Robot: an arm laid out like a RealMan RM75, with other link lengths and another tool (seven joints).
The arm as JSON. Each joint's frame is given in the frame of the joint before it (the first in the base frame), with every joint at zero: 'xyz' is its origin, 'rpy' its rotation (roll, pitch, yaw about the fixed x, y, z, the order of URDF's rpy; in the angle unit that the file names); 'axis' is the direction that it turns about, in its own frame. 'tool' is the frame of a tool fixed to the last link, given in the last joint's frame.
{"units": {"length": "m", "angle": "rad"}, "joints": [
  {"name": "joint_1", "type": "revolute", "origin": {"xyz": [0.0, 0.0, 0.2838], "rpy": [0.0, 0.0, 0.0]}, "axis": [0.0, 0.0, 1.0]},
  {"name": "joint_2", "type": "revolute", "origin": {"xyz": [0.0, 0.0, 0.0], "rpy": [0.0, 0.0, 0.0]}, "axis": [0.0, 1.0, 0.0]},
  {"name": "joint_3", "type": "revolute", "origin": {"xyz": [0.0, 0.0, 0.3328], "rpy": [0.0, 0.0, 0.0]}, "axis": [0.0, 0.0, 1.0]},
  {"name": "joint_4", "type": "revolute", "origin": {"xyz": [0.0, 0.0, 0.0], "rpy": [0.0, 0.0, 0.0]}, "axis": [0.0, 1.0, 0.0]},
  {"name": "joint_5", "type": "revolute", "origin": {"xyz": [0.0, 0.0, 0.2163], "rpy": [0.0, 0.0, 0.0]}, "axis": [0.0, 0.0, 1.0]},
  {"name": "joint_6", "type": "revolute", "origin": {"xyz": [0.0, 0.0, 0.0], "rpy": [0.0, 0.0, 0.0]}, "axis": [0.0, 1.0, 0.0]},
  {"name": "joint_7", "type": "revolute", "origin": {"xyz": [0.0, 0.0, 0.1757], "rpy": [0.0, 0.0, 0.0]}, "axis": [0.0, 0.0, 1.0]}
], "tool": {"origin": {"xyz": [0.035, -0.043, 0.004], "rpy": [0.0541, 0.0, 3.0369]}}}
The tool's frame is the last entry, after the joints.
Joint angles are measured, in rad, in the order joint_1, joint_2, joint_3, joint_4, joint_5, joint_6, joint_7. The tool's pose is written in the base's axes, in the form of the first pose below.
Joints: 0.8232, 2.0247, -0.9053, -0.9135, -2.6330, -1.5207, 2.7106
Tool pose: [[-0.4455, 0.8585, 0.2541, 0.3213], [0.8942, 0.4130, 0.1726, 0.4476], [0.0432, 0.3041, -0.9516, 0.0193], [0, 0, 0, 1]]
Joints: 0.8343, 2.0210, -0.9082, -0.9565, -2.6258, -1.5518, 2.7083
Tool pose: [[-0.4788, 0.8418, 0.2493, 0.3093], [0.8769, 0.4447, 0.1824, 0.4534], [0.0427, 0.3060, -0.9511, 0.0272], [0, 0, 0, 1]]
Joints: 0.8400, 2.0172, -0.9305, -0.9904, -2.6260, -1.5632, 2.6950
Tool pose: [[-0.5217, 0.8113, 0.2638, 0.3017], [0.8526, 0.4857, 0.1926, 0.4591], [0.0281, 0.3254, -0.9451, 0.0336], [0, 0, 0, 1]]
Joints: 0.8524, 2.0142, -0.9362, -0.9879, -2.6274, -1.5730, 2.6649
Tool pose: [[-0.5536, 0.7881, 0.2690, 0.2973], [0.8328, 0.5227, 0.1824, 0.4627], [0.0031, 0.3250, -0.9457, 0.0347], [0, 0, 0, 1]]
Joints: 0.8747, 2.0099, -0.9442, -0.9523, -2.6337, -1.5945, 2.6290
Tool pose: [[-0.5739, 0.7694, 0.2805, 0.2944], [0.8172, 0.5602, 0.1353, 0.4627], [-0.0530, 0.3069, -0.9503, 0.0311], [0, 0, 0, 1]]
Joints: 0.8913, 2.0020, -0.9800, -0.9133, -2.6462, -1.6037, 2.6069
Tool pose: [[-0.5848, 0.7462, 0.3180, 0.2957], [0.8019, 0.5910, 0.0877, 0.4618], [-0.1225, 0.3063, -0.9440, 0.0284], [0, 0, 0, 1]]
